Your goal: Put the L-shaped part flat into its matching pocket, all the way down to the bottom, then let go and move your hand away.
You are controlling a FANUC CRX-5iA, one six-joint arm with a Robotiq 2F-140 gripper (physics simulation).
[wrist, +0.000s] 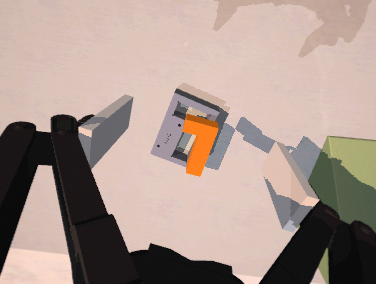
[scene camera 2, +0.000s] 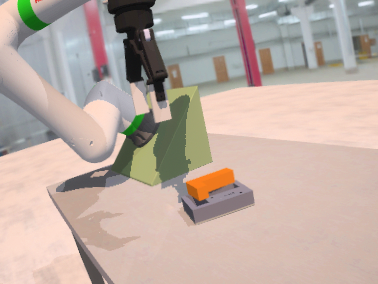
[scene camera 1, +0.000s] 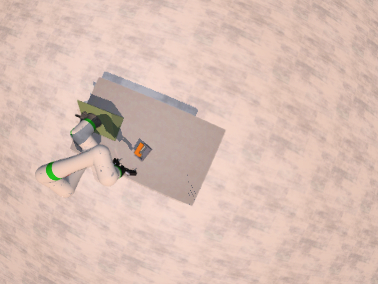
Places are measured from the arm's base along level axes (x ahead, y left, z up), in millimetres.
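Pixels of known places: gripper, fingertip midpoint: (wrist: 200, 134) (scene camera 2: 151, 116) (scene camera 1: 128, 164); arm's base, origin of the base link: (scene camera 2: 147, 128) (scene camera 1: 94, 119).
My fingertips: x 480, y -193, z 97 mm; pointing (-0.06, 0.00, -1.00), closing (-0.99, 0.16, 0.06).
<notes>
Ahead of a thing's pixels: the offset from my fingertips to its top centre. Level surfaces: height alone.
The orange L-shaped part @(dx -6, dy +115, dz -171 mm) (scene camera 1: 139, 149) (scene camera 2: 212, 184) (wrist: 202, 145) rests on top of the grey pocket block @(dx +18, dy +100, dz -200 mm) (scene camera 1: 148, 150) (scene camera 2: 225, 204) (wrist: 167, 127), standing proud of its top face. In the wrist view it lies shifted toward the block's right side, one end reaching past the lower edge, with stretches of the hollow pocket showing beside it. Whether any of it dips into the pocket is hard to tell. My gripper (scene camera 1: 126, 167) (scene camera 2: 150, 107) (wrist: 200, 134) is wide open and empty, above the table and well apart from the part. In the wrist view the part shows between the fingers.
A green wedge-shaped block (scene camera 1: 117, 131) (scene camera 2: 200, 135) (wrist: 350, 155) stands on the table @(dz -237 mm) (scene camera 1: 175, 150) (scene camera 2: 300, 200) (wrist: 75, 60), near the pocket block and beside the arm's lower section. In the wrist view it lies at the right, close to one finger. A grey strip (scene camera 1: 150, 92) runs along the table's far edge.
</notes>
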